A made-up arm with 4 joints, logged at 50 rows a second.
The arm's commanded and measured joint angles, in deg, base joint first. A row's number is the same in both.
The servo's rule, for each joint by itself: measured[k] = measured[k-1] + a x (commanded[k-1-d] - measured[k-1]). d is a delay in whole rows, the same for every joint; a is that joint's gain. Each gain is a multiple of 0.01, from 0.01 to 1. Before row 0 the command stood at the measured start. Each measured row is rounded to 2 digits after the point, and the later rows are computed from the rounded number. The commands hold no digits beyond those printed.
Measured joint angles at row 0:
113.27, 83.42, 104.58, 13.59
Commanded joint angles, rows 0 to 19:
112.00, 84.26, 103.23, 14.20
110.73, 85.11, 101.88, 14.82
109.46, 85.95, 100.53, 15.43
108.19, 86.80, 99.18, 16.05
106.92, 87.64, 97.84, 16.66
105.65, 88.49, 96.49, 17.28
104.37, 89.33, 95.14, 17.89
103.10, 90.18, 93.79, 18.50
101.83, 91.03, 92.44, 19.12
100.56, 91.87, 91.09, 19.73
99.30, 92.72, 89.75, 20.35
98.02, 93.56, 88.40, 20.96
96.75, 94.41, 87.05, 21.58
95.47, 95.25, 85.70, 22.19
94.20, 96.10, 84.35, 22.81
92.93, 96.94, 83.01, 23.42
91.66, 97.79, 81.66, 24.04
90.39, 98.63, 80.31, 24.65
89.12, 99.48, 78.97, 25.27
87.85, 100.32, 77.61, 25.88
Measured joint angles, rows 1 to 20:
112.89, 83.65, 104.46, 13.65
112.24, 84.04, 104.23, 13.77
111.41, 84.56, 103.90, 13.94
110.44, 85.16, 103.48, 14.15
109.38, 85.83, 102.97, 14.40
108.26, 86.55, 102.39, 14.69
107.09, 87.30, 101.74, 15.01
105.89, 88.08, 101.02, 15.36
104.67, 88.88, 100.25, 15.74
103.44, 89.69, 99.43, 16.14
102.20, 90.51, 98.56, 16.56
100.95, 91.33, 97.65, 17.00
99.69, 92.16, 96.70, 17.46
98.42, 92.99, 95.71, 17.93
97.15, 93.83, 94.69, 18.42
95.88, 94.67, 93.64, 18.92
94.61, 95.51, 92.56, 19.43
93.34, 96.35, 91.46, 19.95
92.07, 97.20, 90.34, 20.48
90.80, 98.04, 89.19, 21.02
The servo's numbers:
d 0
a 0.30 0.27 0.09 0.10

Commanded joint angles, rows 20 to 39:
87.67, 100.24, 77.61, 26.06
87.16, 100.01, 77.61, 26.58
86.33, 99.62, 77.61, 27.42
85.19, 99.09, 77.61, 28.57
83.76, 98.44, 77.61, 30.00
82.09, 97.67, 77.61, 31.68
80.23, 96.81, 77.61, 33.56
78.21, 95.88, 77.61, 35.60
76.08, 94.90, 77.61, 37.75
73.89, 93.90, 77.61, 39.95
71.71, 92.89, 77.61, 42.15
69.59, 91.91, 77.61, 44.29
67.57, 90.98, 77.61, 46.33
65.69, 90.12, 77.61, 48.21
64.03, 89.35, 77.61, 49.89
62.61, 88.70, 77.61, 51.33
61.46, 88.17, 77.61, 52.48
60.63, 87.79, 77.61, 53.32
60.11, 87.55, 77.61, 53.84
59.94, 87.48, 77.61, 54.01
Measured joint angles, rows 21 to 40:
89.86, 98.63, 88.15, 21.52
89.05, 99.00, 87.20, 22.03
88.23, 99.17, 86.34, 22.57
87.32, 99.15, 85.55, 23.17
86.25, 98.96, 84.84, 23.85
85.00, 98.61, 84.19, 24.63
83.57, 98.12, 83.60, 25.52
81.96, 97.52, 83.06, 26.53
80.20, 96.81, 82.57, 27.65
78.31, 96.02, 82.12, 28.88
76.33, 95.17, 81.71, 30.21
74.31, 94.29, 81.34, 31.62
72.29, 93.40, 81.00, 33.09
70.31, 92.51, 80.69, 34.60
68.43, 91.66, 80.41, 36.13
66.68, 90.86, 80.16, 37.65
65.11, 90.13, 79.93, 39.13
63.77, 89.50, 79.72, 40.55
62.67, 88.97, 79.53, 41.88
61.85, 88.57, 79.36, 43.09

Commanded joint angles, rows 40 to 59:
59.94, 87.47, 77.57, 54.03
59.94, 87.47, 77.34, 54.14
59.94, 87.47, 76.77, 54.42
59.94, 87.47, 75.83, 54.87
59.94, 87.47, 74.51, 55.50
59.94, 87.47, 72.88, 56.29
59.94, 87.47, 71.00, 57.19
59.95, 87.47, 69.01, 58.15
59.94, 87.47, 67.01, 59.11
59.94, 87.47, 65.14, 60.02
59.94, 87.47, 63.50, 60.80
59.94, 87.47, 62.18, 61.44
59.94, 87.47, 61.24, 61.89
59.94, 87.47, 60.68, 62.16
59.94, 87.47, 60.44, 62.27
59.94, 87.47, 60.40, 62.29
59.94, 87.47, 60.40, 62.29
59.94, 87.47, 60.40, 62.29
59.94, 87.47, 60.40, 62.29
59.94, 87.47, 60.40, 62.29
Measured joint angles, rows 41 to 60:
61.28, 88.27, 79.20, 44.18
60.88, 88.05, 79.03, 45.18
60.60, 87.89, 78.83, 46.10
60.40, 87.78, 78.56, 46.98
60.26, 87.70, 78.20, 47.83
60.16, 87.64, 77.72, 48.68
60.09, 87.59, 77.12, 49.53
60.05, 87.56, 76.39, 50.39
60.02, 87.54, 75.55, 51.26
60.00, 87.52, 74.61, 52.14
59.98, 87.51, 73.61, 53.01
59.97, 87.50, 72.58, 53.85
59.96, 87.49, 71.56, 54.65
59.95, 87.48, 70.58, 55.40
59.95, 87.48, 69.67, 56.09
59.95, 87.48, 68.84, 56.71
59.95, 87.48, 68.08, 57.27
59.95, 87.48, 67.39, 57.77
59.95, 87.48, 66.76, 58.22
59.95, 87.48, 66.19, 58.63

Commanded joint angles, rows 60 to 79:
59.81, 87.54, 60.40, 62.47
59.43, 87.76, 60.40, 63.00
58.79, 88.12, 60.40, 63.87
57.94, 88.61, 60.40, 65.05
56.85, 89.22, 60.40, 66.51
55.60, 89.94, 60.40, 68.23
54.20, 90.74, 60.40, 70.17
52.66, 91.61, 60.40, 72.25
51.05, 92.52, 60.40, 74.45
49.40, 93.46, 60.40, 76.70
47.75, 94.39, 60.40, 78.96
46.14, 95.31, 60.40, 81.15
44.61, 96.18, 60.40, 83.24
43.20, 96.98, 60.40, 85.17
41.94, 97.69, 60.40, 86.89
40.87, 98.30, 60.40, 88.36
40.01, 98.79, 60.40, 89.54
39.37, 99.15, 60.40, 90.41
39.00, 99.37, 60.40, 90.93
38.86, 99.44, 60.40, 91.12
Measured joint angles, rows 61 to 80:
59.91, 87.50, 65.67, 59.01
59.77, 87.57, 65.20, 59.41
59.48, 87.72, 64.77, 59.86
59.02, 87.96, 64.38, 60.38
58.37, 88.30, 64.02, 60.99
57.54, 88.74, 63.69, 61.71
56.54, 89.28, 63.39, 62.56
55.38, 89.91, 63.12, 63.53
54.08, 90.61, 62.88, 64.62
52.68, 91.38, 62.66, 65.83
51.20, 92.19, 62.46, 67.14
49.68, 93.03, 62.27, 68.54
48.16, 93.88, 62.10, 70.01
46.67, 94.72, 61.95, 71.53
45.25, 95.52, 61.81, 73.07
43.94, 96.27, 61.68, 74.60
42.76, 96.95, 61.56, 76.09
41.74, 97.54, 61.46, 77.52
40.92, 98.03, 61.36, 78.86
40.30, 98.41, 61.27, 80.09

